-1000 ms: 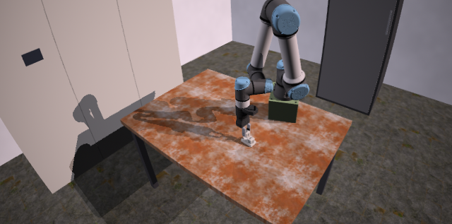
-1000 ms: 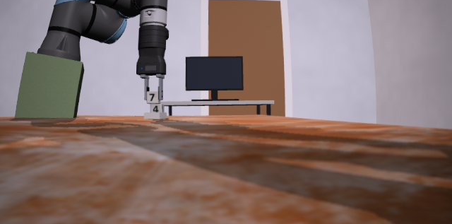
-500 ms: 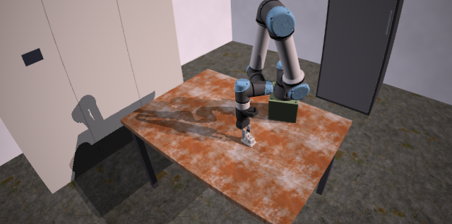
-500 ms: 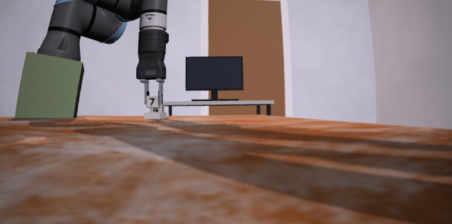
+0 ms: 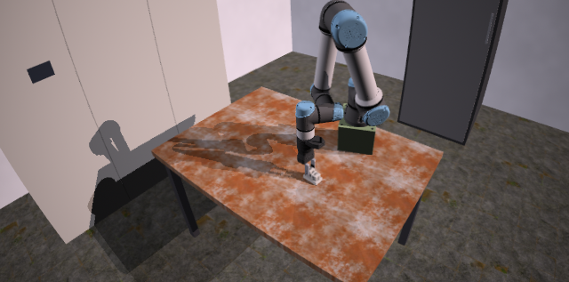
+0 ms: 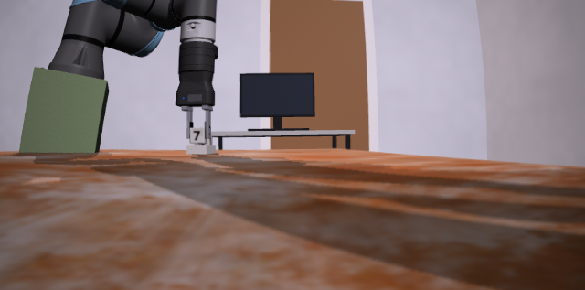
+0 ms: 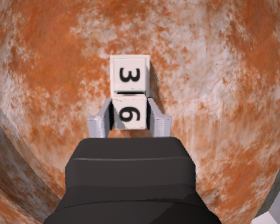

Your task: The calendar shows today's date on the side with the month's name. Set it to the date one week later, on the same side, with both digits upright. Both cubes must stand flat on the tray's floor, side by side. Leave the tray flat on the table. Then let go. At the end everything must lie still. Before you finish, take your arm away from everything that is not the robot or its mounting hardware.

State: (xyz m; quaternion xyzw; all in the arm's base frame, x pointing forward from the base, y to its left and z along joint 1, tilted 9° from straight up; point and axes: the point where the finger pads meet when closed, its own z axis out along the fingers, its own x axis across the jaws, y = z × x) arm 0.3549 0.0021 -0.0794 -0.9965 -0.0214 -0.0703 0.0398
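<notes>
The white tray lies 2 cm to the left of my hand and 4 cm below it.
</notes>
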